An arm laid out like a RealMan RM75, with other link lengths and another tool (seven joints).
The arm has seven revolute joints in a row. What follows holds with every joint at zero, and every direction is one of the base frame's.
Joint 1 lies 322.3 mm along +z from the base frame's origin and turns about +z.
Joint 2 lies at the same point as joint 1 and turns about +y.
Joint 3 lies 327.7 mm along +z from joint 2 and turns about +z.
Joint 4 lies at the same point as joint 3 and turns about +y.
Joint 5 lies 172.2 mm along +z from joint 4 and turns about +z.
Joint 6 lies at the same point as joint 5 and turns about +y.
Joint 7 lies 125.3 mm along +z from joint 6 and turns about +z.
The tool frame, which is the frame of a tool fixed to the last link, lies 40 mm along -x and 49 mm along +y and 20 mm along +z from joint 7; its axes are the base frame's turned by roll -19, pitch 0 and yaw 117.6 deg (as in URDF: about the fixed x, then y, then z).
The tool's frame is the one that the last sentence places.
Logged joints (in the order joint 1, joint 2, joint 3, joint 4, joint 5, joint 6, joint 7), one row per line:
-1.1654 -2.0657 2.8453 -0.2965 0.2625 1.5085 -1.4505
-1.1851 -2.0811 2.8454 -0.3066 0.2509 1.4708 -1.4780
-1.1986 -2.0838 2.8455 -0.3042 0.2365 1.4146 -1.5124
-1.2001 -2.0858 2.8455 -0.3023 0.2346 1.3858 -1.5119
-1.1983 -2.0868 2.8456 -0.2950 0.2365 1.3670 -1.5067
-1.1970 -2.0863 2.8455 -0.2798 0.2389 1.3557 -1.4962
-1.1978 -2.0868 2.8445 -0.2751 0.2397 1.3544 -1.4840
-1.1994 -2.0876 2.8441 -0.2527 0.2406 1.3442 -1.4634
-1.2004 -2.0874 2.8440 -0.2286 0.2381 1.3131 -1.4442
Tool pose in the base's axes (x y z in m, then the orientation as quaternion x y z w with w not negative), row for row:
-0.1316 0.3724 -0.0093 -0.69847 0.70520 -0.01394 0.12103
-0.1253 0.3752 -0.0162 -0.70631 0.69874 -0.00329 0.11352
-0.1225 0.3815 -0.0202 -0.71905 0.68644 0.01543 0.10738
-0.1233 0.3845 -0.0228 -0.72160 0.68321 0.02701 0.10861
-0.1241 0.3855 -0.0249 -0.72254 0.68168 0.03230 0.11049
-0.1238 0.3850 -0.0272 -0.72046 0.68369 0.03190 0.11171
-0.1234 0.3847 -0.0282 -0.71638 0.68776 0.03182 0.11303
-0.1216 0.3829 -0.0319 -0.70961 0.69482 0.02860 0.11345
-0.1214 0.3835 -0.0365 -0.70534 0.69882 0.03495 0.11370
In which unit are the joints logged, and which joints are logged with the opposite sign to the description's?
The joints are logged in radians. Opposite sign: joint 5.
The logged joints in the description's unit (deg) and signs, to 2 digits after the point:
-66.77 -118.36 163.02 -16.99 -15.04 86.43 -83.11
-67.90 -119.24 163.03 -17.57 -14.38 84.27 -84.68
-68.67 -119.39 163.04 -17.43 -13.55 81.05 -86.65
-68.76 -119.51 163.04 -17.32 -13.44 79.40 -86.63
-68.66 -119.56 163.04 -16.90 -13.55 78.32 -86.33
-68.58 -119.54 163.04 -16.03 -13.69 77.68 -85.73
-68.63 -119.56 162.98 -15.76 -13.73 77.60 -85.03
-68.72 -119.61 162.95 -14.48 -13.79 77.02 -83.85
-68.78 -119.60 162.95 -13.10 -13.64 75.24 -82.75

